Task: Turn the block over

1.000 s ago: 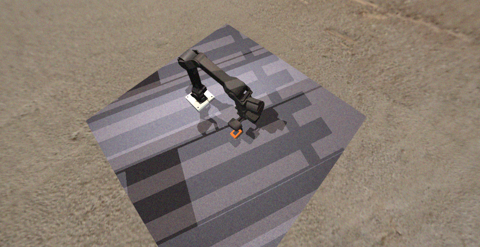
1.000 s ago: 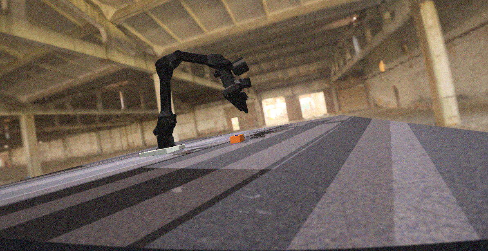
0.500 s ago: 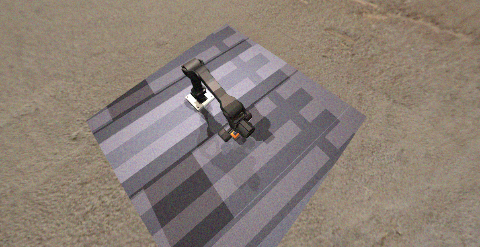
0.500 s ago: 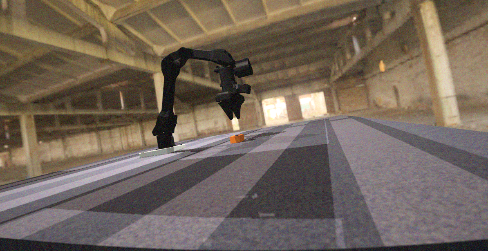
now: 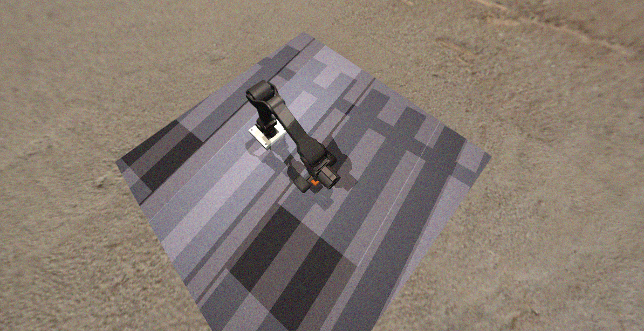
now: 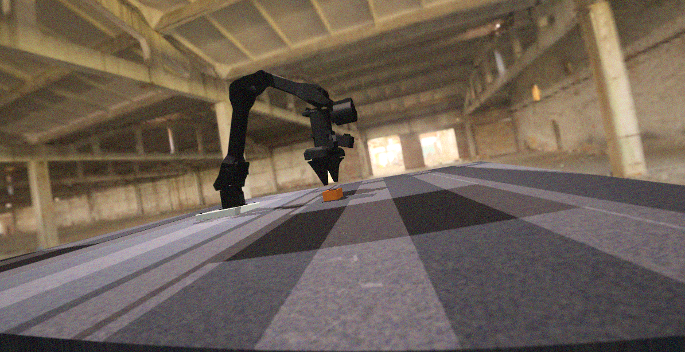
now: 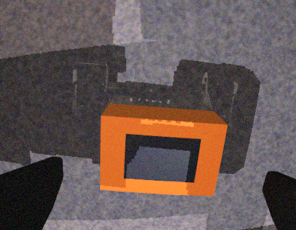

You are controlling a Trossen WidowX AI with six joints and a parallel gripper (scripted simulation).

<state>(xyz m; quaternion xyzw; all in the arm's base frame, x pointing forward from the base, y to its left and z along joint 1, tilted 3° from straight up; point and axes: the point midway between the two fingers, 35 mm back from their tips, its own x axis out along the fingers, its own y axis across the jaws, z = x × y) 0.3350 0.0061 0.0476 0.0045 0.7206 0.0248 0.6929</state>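
Right now my gripper tip is 20 mm above the block.
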